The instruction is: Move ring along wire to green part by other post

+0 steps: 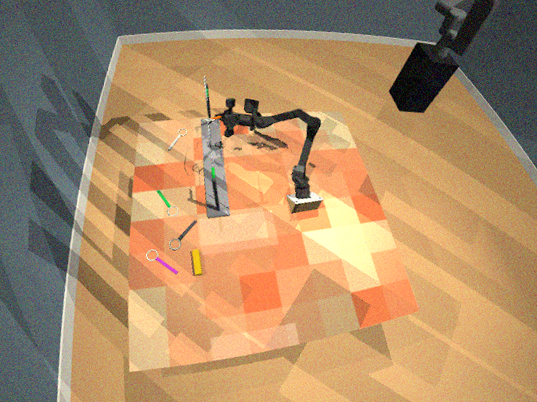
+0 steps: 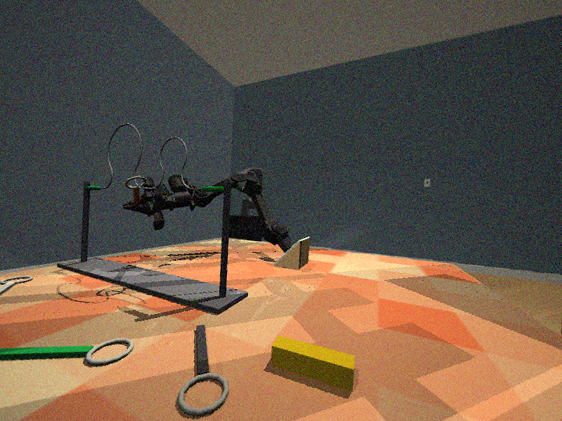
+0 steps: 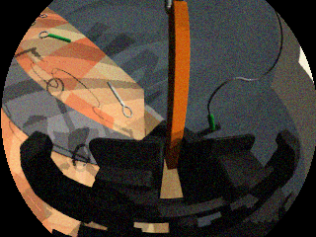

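My gripper tip is 70 mm to the right of the ring with orange handle and 50 mm below it. The rest, counted from my gripper tip: yellow block 690 mm to the left, 190 mm below, 100 mm ahead.
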